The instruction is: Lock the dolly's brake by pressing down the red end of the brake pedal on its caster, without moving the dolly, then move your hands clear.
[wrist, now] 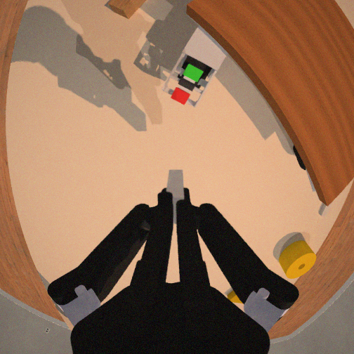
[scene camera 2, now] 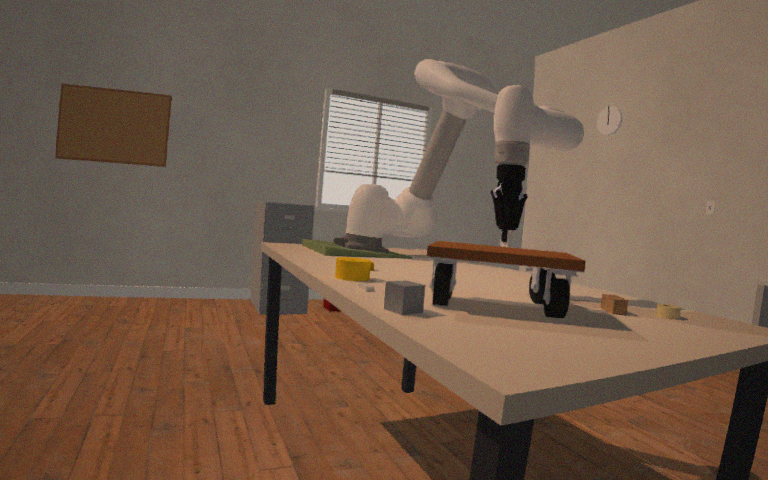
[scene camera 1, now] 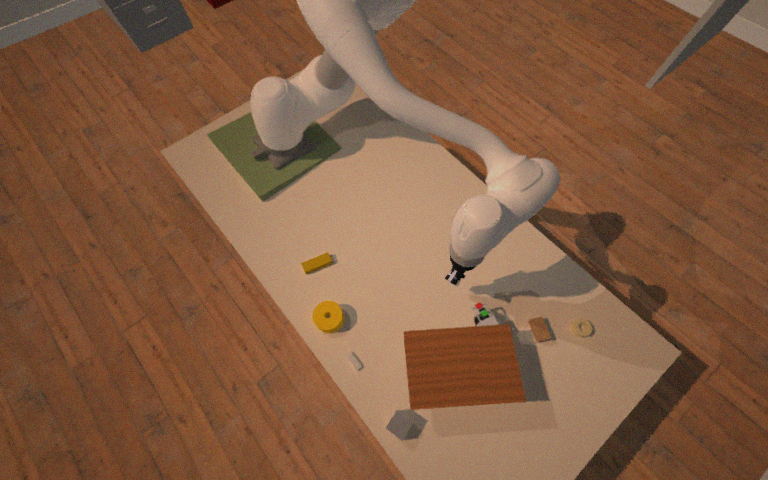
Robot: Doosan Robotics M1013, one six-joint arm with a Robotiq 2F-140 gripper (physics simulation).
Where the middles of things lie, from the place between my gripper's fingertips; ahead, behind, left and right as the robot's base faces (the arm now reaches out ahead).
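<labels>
My hand is 40 mm above the dolly (scene camera 1: 450, 367), 190 mm short of it and 140 mm to the left of it. The yellow disc (scene camera 1: 327, 308) is 70 mm below my hand, 170 mm behind it and 360 mm to the right of it. And there's a grey cube (scene camera 2: 405, 297), that one's 70 mm below my hand, 370 mm to the right of it and 200 mm ahead of it.
</labels>
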